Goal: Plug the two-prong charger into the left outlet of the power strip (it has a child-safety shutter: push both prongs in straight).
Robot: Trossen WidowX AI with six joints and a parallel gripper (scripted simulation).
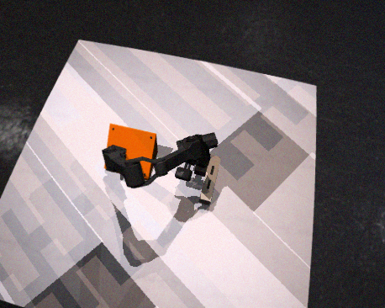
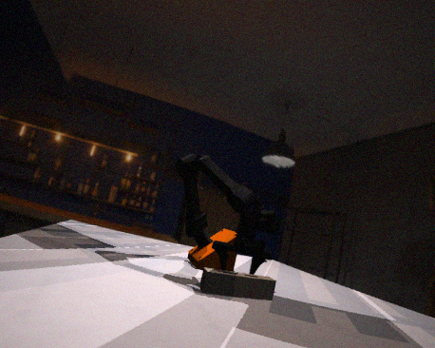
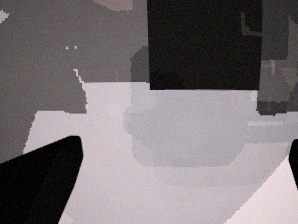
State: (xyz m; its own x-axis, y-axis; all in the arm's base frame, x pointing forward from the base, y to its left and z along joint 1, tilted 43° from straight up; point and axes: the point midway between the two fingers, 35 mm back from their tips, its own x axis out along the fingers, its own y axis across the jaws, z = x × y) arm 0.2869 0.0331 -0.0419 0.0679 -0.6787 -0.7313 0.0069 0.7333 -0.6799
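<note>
Now: gripper tip 70 mm short of the black two-prong charger.
</note>
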